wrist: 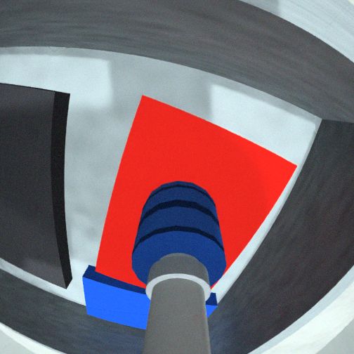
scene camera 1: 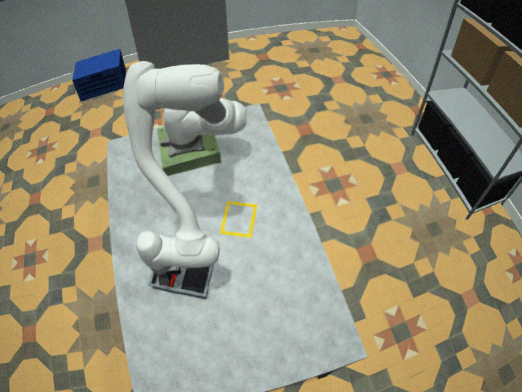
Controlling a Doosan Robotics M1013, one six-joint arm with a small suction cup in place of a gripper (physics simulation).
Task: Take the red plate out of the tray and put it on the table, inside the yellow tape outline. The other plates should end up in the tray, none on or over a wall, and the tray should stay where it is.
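Where they show: arm's base at its link origin: (scene camera 1: 185,141).
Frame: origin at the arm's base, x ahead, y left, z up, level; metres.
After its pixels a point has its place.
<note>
The red plate (wrist: 190,145) (scene camera 1: 173,280) @(x 0.719, y -0.106, z -0.054 m) lies tilted in its outline inside the tray (wrist: 150,30) (scene camera 1: 175,289) @(x 0.774, y -0.095, z -0.022 m), close to the right wall in the wrist view. My blue suction cup (wrist: 179,187) is pressed on its face and shut on it. The plate is still down among the tray walls. A blue plate (wrist: 116,302) stands on edge against the near wall, touching or nearly touching the red plate's near edge. A black plate or block (wrist: 25,180) (scene camera 1: 195,279) @(x 0.724, y -0.013, z -0.059 m) is to the left in the wrist view, apart from the red plate. The yellow tape outline (scene camera 1: 236,234) @(x 0.533, y 0.184, z -0.071 m) lies on the table (scene camera 1: 250,310) @(x 0.887, y 0.185, z -0.072 m).
The arm's wrist covers the back part of the tray in the scene view. The green robot base (scene camera 1: 192,162) @(x 0.134, y 0.027, z -0.020 m) is at the back of the table. A blue crate (scene camera 1: 100,75) stands on the floor behind it, and a shelf unit (scene camera 1: 434,75) is at the right.
</note>
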